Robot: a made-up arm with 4 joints. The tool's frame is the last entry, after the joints.
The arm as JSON. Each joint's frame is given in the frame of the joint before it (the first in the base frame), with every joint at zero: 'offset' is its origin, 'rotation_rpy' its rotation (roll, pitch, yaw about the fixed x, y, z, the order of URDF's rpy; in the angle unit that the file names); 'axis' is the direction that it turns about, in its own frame. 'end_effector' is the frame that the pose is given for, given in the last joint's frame.
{
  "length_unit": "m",
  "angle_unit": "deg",
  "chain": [
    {
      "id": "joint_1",
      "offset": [
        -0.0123,
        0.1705,
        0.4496
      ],
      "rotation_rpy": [
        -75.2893,
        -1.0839,
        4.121
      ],
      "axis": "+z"
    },
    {
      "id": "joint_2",
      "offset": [
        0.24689,
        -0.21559,
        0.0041
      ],
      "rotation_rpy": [
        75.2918,
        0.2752,
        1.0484
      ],
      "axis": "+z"
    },
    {
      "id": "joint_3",
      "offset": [
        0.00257,
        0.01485,
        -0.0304
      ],
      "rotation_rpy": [
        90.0,
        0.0,
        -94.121
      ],
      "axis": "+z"
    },
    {
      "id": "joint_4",
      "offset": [
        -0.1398,
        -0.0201,
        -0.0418
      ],
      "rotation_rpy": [
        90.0,
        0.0,
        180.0
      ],
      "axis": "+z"
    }
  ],
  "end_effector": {
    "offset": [
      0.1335,
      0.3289,
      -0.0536
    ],
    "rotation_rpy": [
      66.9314,
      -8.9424,
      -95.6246
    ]
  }
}
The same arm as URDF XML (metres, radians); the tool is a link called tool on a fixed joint. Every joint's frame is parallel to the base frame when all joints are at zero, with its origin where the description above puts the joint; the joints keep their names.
<robot name="arm">
<joint name="joint_1" type="continuous"><parent link="base_link"/><child link="link1"/><origin xyz="-0.0123 0.1705 0.4496"/><axis xyz="-0.074298 0.964374 0.253893"/></joint>
<joint name="joint_2" type="continuous"><parent link="link1"/><child link="link2"/><origin xyz="0.2459 -0.0332 0.2142"/><axis xyz="0 0 1"/></joint>
<joint name="joint_3" type="continuous"><parent link="link2"/><child link="link3"/><origin xyz="0.0015 0.0150 -0.0304"/><axis xyz="-1 0 0"/></joint>
<joint name="joint_4" type="continuous"><parent link="link3"/><child link="link4"/><origin xyz="0.0418 0.1398 -0.0201"/><axis xyz="0 0 1"/></joint>
<joint name="tool_joint" type="fixed"><parent link="link4"/><child link="tool"/><origin xyz="-0.3289 0.1335 -0.0536" rpy="1.1682 -0.1561 -0.0982"/></joint>
<link name="base_link"/>
<link name="link1"/>
<link name="link2"/>
<link name="link3"/>
<link name="link4"/>
<link name="tool"/>
</robot>

